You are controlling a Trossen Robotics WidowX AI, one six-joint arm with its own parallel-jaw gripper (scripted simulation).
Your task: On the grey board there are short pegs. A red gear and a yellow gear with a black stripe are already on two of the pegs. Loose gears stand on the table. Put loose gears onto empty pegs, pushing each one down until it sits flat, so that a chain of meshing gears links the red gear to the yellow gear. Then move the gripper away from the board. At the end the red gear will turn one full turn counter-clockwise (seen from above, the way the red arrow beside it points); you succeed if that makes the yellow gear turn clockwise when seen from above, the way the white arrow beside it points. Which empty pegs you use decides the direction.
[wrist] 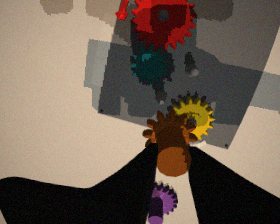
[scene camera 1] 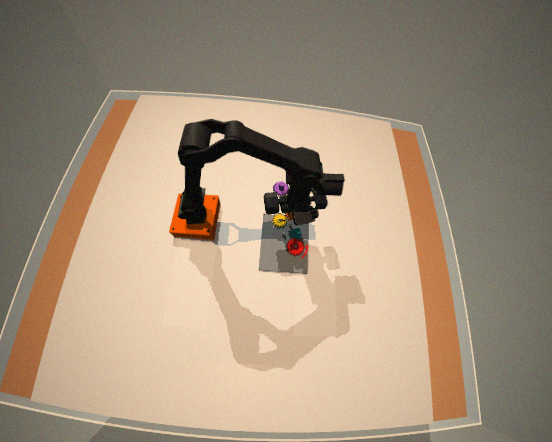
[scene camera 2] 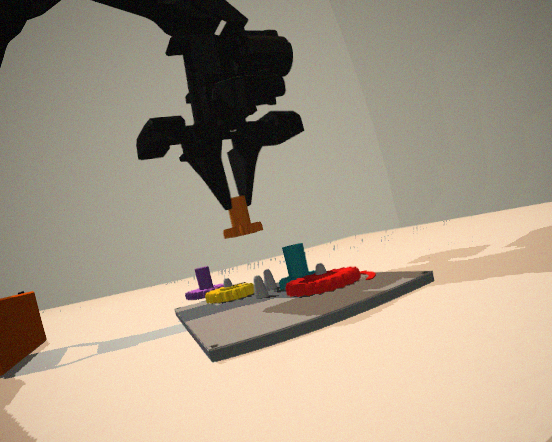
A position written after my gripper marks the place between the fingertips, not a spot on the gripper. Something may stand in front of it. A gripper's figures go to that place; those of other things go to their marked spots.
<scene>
My gripper [scene camera 2: 238,207]: 0.41 m from the lens. An orange gear [scene camera 2: 239,216] is 0.40 m from the lens. A teal gear [scene camera 2: 295,258]: 0.36 m from the lens. A red gear [scene camera 2: 311,284] is 0.31 m from the lens. The marked spots on the red gear and the orange gear are 0.13 m apart.
</scene>
